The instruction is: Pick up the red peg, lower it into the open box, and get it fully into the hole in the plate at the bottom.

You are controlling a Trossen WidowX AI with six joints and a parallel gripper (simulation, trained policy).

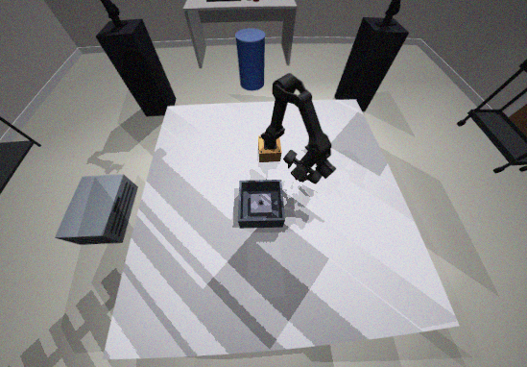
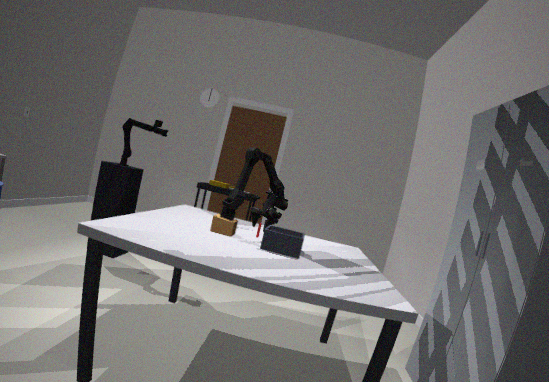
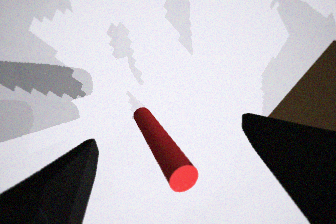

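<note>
Now: gripper tip 1 cm to the right of the red peg and 1 cm above it. The rest, counted from my gripper tip: dark grey box 15 cm ahead, 18 cm to the right, 2 cm below; light plate 15 cm ahead, 18 cm to the right.
</note>
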